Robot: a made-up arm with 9 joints. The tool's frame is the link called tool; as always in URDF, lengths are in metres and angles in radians. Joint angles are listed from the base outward. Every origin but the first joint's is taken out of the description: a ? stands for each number. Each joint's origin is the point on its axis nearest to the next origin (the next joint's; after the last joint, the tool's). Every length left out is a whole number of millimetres.
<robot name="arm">
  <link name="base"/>
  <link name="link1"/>
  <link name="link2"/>
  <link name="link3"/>
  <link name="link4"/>
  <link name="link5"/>
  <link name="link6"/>
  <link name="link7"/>
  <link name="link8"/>
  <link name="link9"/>
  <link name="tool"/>
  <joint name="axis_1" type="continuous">
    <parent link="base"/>
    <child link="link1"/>
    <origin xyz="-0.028 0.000 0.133" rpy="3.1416 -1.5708 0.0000"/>
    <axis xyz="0 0 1"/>
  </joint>
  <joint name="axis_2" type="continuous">
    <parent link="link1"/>
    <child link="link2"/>
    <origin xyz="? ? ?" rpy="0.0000 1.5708 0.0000"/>
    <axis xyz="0 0 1"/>
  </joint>
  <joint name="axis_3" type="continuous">
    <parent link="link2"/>
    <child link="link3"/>
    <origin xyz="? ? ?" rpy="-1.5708 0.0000 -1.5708"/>
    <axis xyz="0 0 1"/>
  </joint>
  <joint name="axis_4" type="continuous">
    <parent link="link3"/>
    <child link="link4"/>
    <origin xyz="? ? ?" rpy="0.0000 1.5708 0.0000"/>
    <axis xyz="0 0 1"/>
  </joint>
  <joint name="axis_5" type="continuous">
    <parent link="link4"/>
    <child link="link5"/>
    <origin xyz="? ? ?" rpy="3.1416 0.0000 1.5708"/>
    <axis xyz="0 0 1"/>
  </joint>
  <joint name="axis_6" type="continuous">
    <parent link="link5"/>
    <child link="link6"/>
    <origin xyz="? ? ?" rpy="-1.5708 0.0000 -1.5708"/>
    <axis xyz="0 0 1"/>
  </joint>
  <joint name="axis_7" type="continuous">
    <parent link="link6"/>
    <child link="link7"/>
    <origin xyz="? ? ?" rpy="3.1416 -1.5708 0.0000"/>
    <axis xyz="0 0 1"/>
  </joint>
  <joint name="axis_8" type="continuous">
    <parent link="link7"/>
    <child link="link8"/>
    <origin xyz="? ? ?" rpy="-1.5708 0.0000 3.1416"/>
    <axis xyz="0 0 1"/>
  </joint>
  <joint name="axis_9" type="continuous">
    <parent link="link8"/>
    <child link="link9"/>
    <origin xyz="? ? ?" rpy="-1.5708 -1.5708 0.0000"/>
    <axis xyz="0 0 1"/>
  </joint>
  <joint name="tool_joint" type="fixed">
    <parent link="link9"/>
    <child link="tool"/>
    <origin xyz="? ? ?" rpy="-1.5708 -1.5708 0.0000"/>
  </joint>
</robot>
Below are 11 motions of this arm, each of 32 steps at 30 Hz.
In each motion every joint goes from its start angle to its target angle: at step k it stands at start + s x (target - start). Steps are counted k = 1, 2, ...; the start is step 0. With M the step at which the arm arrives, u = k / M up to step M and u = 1 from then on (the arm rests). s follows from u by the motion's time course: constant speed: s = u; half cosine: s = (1 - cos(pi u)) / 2; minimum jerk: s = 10 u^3 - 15 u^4 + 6 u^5.
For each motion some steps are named. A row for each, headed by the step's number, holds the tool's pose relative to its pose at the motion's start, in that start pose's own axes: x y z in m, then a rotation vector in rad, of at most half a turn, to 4 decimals.
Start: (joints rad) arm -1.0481 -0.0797 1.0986 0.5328 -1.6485 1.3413 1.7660 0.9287 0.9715
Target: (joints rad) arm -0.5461 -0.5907 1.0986 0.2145 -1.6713 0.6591 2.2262 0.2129 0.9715
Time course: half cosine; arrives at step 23
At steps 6, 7, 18, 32:
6: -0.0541 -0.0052 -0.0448 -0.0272 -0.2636 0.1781
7: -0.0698 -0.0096 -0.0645 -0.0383 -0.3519 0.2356
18: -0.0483 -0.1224 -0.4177 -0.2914 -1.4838 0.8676
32: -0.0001 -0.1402 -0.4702 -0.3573 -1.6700 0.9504

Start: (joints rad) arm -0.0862 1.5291 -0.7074 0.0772 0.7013 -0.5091 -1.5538 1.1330 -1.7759
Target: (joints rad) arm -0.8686 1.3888 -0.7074 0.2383 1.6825 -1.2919 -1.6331 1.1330 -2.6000
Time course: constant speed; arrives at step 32
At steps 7, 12, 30, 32:
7: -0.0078 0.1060 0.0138 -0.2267 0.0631 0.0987
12: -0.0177 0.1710 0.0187 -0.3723 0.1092 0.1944
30: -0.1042 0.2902 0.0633 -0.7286 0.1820 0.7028
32: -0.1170 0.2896 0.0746 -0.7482 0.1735 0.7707

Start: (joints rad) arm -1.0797 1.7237 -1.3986 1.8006 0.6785 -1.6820 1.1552 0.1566 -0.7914
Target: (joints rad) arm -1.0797 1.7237 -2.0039 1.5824 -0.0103 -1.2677 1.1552 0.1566 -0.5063
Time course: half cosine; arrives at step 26
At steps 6, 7, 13, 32:
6: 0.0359 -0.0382 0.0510 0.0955 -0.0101 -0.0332
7: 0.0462 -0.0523 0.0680 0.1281 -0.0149 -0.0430
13: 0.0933 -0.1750 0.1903 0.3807 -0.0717 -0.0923
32: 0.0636 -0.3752 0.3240 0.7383 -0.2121 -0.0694

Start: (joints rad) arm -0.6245 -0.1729 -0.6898 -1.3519 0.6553 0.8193 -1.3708 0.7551 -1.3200
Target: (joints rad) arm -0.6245 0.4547 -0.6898 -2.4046 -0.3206 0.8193 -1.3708 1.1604 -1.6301
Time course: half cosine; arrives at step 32
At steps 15, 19, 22, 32:
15: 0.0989 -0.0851 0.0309 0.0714 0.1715 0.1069
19: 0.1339 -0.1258 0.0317 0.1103 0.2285 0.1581
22: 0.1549 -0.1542 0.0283 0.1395 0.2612 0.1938
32: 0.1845 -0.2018 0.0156 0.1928 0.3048 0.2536

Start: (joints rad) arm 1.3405 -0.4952 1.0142 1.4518 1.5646 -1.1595 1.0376 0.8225 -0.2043
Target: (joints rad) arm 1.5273 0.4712 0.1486 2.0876 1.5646 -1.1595 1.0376 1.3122 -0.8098
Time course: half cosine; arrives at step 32
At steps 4, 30, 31, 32:
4: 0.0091 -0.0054 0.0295 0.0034 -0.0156 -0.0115
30: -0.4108 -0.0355 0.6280 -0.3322 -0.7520 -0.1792
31: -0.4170 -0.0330 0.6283 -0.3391 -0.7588 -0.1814
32: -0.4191 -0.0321 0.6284 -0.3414 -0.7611 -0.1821

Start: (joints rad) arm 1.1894 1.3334 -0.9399 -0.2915 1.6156 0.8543 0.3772 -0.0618 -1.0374
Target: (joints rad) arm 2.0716 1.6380 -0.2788 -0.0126 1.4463 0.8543 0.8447 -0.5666 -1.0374
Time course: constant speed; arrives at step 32
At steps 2, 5, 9, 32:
2: -0.0494 0.0032 -0.0023 0.0049 -0.0184 0.0262
5: -0.1250 0.0029 -0.0045 0.0174 -0.0541 0.0618
9: -0.2266 -0.0062 -0.0073 0.0438 -0.1152 0.1002
32: -0.7217 -0.0772 -0.1036 0.3743 -0.6467 -0.0074

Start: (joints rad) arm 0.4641 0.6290 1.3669 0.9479 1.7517 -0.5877 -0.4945 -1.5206 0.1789
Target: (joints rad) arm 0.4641 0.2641 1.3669 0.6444 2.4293 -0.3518 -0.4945 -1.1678 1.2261
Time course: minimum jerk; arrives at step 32
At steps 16, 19, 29, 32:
16: 0.0600 -0.2763 -0.1398 0.4971 -0.0228 0.2152
19: 0.1075 -0.3597 -0.2060 0.6652 -0.0092 0.2891
29: 0.2262 -0.4856 -0.3489 0.9771 0.0447 0.4235
32: 0.2292 -0.4879 -0.3523 0.9840 0.0463 0.4264

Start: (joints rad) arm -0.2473 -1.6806 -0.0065 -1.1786 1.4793 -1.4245 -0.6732 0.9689 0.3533
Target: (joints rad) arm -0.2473 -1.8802 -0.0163 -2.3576 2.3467 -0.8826 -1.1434 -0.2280 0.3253
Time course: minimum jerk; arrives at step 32
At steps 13, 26, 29, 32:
13: -0.3104 0.1410 -0.0209 -0.3881 -0.6432 -0.1282
26: -0.4607 0.2078 -0.4354 -1.6162 -1.4384 0.4901
29: -0.4595 0.1880 -0.4469 -1.7031 -1.4471 0.5788
32: -0.4593 0.1845 -0.4483 -1.7178 -1.4477 0.5945

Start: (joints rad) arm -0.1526 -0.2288 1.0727 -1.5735 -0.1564 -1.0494 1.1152 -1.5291 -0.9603
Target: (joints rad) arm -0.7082 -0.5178 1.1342 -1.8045 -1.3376 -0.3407 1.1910 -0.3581 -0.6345
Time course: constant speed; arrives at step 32
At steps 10, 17, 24, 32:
10: 0.3568 -0.2650 0.2332 0.3958 0.4389 0.3679
17: 0.5953 -0.4659 0.2607 0.7077 0.6766 0.7130
24: 0.7949 -0.6146 0.2138 0.9968 0.8446 1.1420
32: 0.9520 -0.7002 0.1459 1.2288 0.9348 1.7425

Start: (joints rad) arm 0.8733 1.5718 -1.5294 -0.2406 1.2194 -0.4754 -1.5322 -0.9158 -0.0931
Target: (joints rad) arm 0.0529 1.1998 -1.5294 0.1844 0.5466 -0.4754 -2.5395 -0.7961 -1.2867
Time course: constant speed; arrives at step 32
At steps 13, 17, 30, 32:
13: 0.1662 0.3501 -0.0677 -0.6323 0.0453 -0.4659
17: 0.2328 0.4148 -0.1092 -0.7988 0.0501 -0.6162
30: 0.4306 0.5008 -0.1882 -1.1869 0.0397 -1.1251
32: 0.4523 0.5045 -0.1870 -1.2217 0.0347 -1.2035

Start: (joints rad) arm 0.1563 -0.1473 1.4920 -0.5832 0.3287 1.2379 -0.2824 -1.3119 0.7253
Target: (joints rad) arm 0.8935 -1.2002 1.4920 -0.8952 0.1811 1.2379 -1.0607 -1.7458 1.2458
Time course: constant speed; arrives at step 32
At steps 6, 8, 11, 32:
6: 0.0580 0.0779 -0.0442 -0.0360 -0.0183 -0.0485
8: 0.0791 0.1026 -0.0615 -0.0493 -0.0242 -0.0629
11: 0.1124 0.1379 -0.0900 -0.0703 -0.0326 -0.0827
32: 0.3844 0.2921 -0.3573 -0.2395 -0.0471 -0.1642

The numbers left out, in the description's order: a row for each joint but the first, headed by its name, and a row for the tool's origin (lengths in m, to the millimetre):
axis_2: -0.380 -0.055 0.000
axis_3: 0.122 0.021 0.000
axis_4: 0.155 0.059 0.000
axis_5: 0.034 -0.069 0.000
axis_6: 0.253 0.170 0.000
axis_7: 0.067 -0.097 0.000
axis_8: 0.304 -0.221 0.000
axis_9: 0.119 -0.086 0.000
tool: 0.074 0.357 0.000

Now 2 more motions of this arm.
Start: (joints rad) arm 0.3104 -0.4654 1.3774 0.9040 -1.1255 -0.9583 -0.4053 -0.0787 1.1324
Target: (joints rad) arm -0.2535 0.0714 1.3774 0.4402 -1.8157 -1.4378 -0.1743 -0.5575 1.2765
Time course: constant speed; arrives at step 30
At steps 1, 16, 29, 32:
1: 0.0007 0.0047 0.0077 -0.0050 -0.0035 0.0312
16: 0.0015 0.0573 0.1443 -0.0979 -0.0503 0.4880
29: -0.0147 0.0891 0.2939 -0.2112 -0.0702 0.8552
32: -0.0170 0.0915 0.3065 -0.2212 -0.0705 0.8818

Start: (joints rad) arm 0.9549 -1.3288 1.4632 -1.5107 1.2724 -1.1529 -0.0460 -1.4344 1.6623
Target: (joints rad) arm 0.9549 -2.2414 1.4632 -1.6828 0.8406 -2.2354 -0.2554 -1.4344 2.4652
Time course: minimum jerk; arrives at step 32
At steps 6, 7, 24, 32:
6: -0.0241 -0.0194 -0.0171 0.1031 -0.0566 -0.0201
7: -0.0364 -0.0291 -0.0273 0.1549 -0.0858 -0.0285
24: -0.0823 -0.1011 -0.7793 1.7641 -1.1573 0.4333
32: -0.0089 -0.0658 -0.8613 1.9260 -1.2729 0.6119

